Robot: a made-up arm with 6 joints.
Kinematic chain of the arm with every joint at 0, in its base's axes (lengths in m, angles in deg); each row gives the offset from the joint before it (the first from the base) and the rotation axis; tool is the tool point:
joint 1: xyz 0 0 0.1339 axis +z
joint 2: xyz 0 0 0 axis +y
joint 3: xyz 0 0 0.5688 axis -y
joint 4: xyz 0 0 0 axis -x
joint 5: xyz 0.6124 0 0 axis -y
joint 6: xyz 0 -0.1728 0 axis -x
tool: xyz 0 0 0
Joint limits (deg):
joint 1: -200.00..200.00
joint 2: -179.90..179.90
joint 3: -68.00..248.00
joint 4: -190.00..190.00
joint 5: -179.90..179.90
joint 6: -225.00..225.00
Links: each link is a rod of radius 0.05 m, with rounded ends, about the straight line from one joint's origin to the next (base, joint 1, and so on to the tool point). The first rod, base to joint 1, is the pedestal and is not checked.
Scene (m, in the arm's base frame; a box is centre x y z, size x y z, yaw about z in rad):
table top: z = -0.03
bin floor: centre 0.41 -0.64 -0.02 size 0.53 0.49 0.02 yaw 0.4
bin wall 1: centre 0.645 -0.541 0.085 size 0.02 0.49 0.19 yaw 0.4
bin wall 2: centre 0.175 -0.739 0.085 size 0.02 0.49 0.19 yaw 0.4
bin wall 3: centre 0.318 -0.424 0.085 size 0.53 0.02 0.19 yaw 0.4
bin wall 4: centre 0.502 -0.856 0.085 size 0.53 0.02 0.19 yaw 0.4
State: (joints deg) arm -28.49 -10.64 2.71 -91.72 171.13 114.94
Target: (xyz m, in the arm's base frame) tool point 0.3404 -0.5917 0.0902
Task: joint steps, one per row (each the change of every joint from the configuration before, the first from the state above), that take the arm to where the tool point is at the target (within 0.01 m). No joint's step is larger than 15 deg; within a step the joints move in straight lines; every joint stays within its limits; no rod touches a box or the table.
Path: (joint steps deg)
1: -10.07 14.70 -2.71 2.41 0.00 0.00
2: -10.07 14.70 -2.71 2.40 0.00 0.00
3: -10.07 14.70 -2.70 2.41 0.00 0.00

